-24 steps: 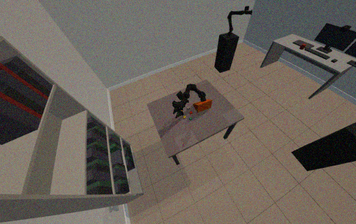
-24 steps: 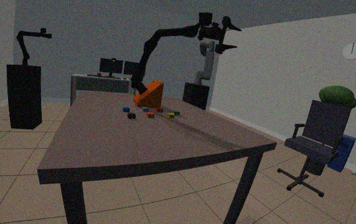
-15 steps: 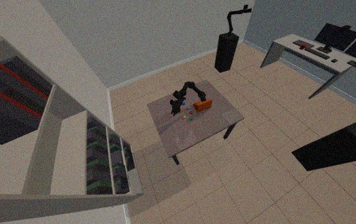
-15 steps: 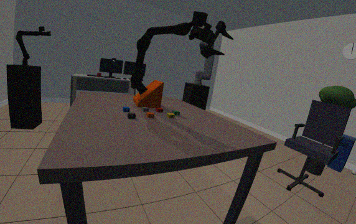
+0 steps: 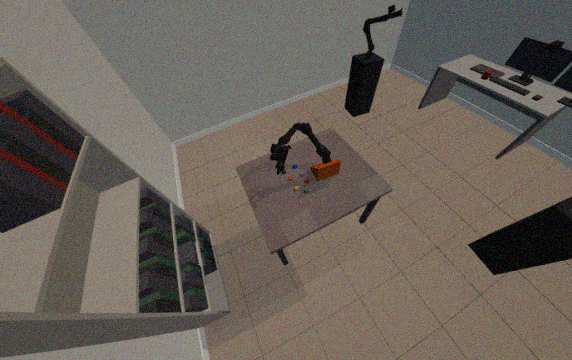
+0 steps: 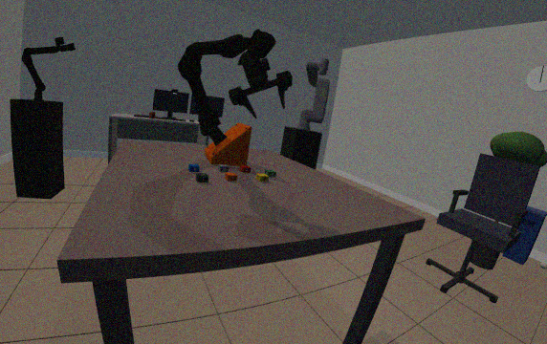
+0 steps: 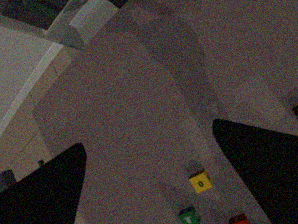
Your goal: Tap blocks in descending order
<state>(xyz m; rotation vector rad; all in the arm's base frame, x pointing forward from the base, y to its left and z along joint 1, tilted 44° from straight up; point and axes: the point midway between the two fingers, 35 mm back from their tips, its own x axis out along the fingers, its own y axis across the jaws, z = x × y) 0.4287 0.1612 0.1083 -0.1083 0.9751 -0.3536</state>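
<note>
The green block is 19 cm behind my gripper tip, 11 cm to the left of it and 22 cm below it. Also, from my gripper tip: yellow block: 12 cm behind, 5 cm to the left, 22 cm below; orange block: 11 cm behind, 6 cm to the right, 22 cm below; black block: 8 cm behind, 16 cm to the right, 22 cm below.
</note>
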